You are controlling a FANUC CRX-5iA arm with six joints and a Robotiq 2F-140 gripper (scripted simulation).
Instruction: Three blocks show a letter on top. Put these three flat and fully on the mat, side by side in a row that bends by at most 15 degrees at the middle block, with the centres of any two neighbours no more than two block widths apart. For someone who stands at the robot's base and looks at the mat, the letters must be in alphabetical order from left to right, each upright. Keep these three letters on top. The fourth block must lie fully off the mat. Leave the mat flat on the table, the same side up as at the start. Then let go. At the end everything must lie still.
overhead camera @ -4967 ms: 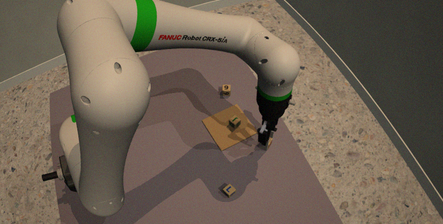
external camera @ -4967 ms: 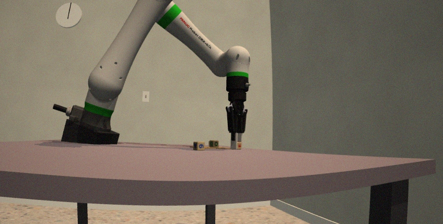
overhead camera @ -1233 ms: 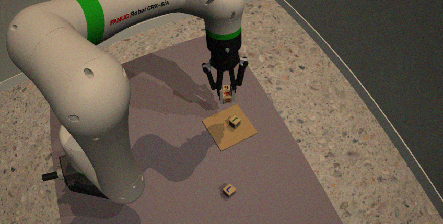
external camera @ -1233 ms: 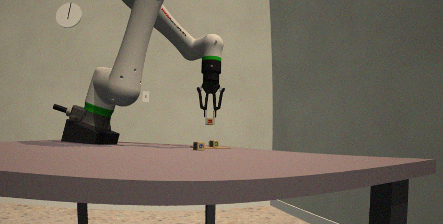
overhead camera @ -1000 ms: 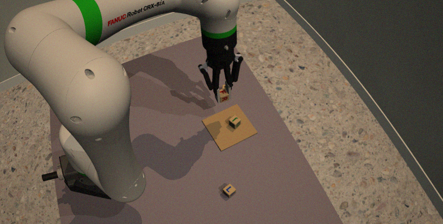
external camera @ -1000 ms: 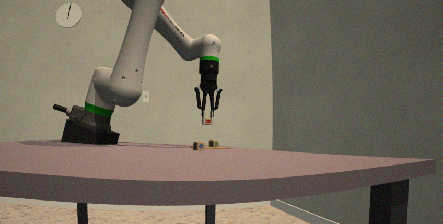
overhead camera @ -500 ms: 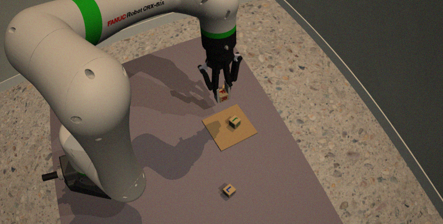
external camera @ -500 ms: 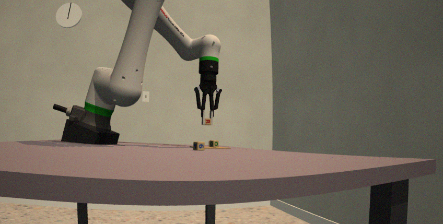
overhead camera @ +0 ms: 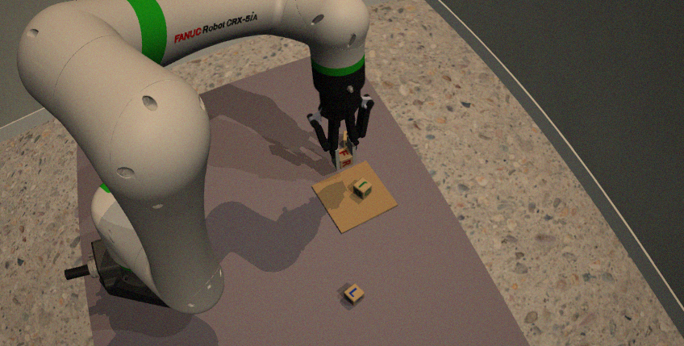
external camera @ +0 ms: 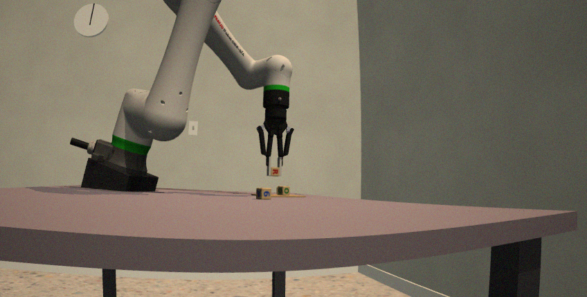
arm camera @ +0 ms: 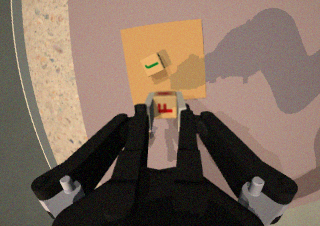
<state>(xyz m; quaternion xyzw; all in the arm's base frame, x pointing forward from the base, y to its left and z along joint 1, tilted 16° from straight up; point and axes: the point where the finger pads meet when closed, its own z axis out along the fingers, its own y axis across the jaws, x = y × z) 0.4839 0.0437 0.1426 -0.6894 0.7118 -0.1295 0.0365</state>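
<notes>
The green-lettered block lies 2 cm ahead of my hand, 5 cm to the right of it and 8 cm below it. The rest, counted from my hand: tan mat (5 cm to the right, 10 cm below); block marked 9 (6 cm ahead, 9 cm to the left, 9 cm below); red-lettered block (2 cm below).
</notes>
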